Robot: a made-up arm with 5 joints.
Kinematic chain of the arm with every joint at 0, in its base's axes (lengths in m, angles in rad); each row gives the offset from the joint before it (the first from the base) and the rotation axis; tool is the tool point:
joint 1: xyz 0 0 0.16 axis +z
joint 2: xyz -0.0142 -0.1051 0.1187 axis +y
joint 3: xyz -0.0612 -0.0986 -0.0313 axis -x
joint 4: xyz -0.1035 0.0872 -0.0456 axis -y
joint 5: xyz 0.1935 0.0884 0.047 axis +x
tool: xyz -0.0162 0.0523 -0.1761
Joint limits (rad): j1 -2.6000..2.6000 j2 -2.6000..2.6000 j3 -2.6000..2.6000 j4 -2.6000..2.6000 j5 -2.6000..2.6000
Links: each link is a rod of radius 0.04 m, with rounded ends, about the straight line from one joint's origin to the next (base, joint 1, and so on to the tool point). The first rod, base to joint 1, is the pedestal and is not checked.
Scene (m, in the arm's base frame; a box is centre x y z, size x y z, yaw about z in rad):
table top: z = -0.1
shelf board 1: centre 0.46 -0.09 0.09 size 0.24 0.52 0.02 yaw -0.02
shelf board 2: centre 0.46 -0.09 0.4 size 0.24 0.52 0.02 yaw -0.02
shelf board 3: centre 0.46 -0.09 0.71 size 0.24 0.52 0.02 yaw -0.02
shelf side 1: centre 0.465 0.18 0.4 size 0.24 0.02 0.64 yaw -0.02
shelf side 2: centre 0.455 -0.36 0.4 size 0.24 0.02 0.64 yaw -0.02
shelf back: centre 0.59 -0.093 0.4 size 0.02 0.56 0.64 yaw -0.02
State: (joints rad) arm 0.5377 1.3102 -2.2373 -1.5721 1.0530
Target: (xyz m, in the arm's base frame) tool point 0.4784 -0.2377 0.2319
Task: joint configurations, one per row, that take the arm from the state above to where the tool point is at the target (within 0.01 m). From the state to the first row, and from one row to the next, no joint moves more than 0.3 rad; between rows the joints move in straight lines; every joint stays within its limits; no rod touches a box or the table.
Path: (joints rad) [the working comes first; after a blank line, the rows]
Joints at the target: 0.3712 2.1024 -2.6000 -1.6466 1.1843
Straight joint move there: touches shelf board 2.

1: 0.2987 1.1458 -2.0130 -1.4553 1.1642
2: 0.0598 0.9814 -1.7886 -1.3385 1.2754
3: -0.1792 0.8170 -1.5643 -1.2218 1.3866
4: -0.3153 1.0967 -1.6355 -1.2903 1.5736
5: -0.4515 1.3763 -1.7067 -1.3588 1.7607
6: -0.5876 1.6559 -1.7779 -1.4274 1.9477
7: -0.3479 1.7675 -1.9834 -1.4822 1.7569
8: -0.1082 1.8792 -2.1889 -1.5370 1.5660
9: 0.1315 1.9908 -2.3945 -1.5918 1.3752
10: 0.3712 2.1024 -2.6000 -1.6466 1.1843

